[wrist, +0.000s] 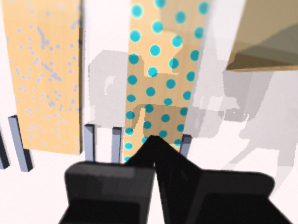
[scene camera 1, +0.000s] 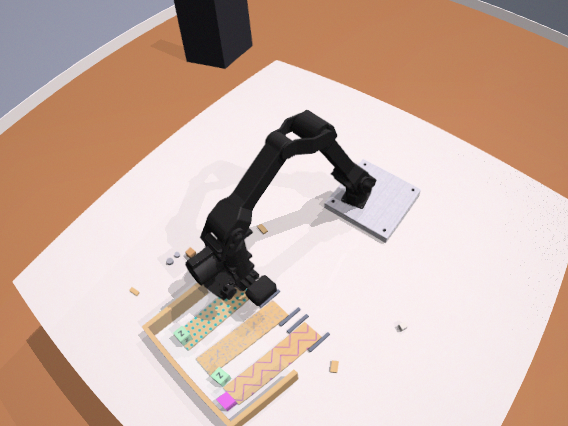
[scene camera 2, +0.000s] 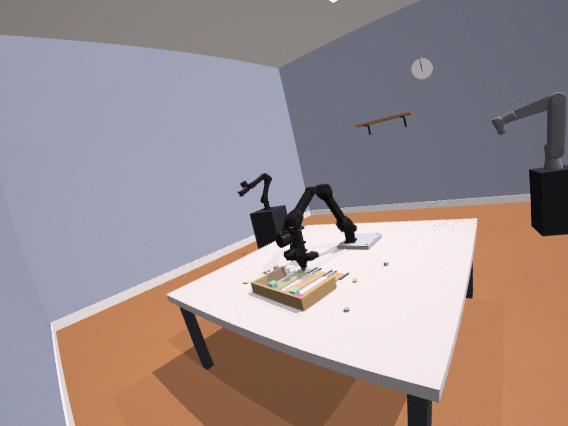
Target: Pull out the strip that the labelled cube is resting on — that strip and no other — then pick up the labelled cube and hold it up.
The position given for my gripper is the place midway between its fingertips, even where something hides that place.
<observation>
My gripper (scene camera 1: 244,288) is shut, with nothing in its grasp. I also see a dotted strip (wrist: 160,74).
My gripper also shows in the wrist view (wrist: 153,139).
</observation>
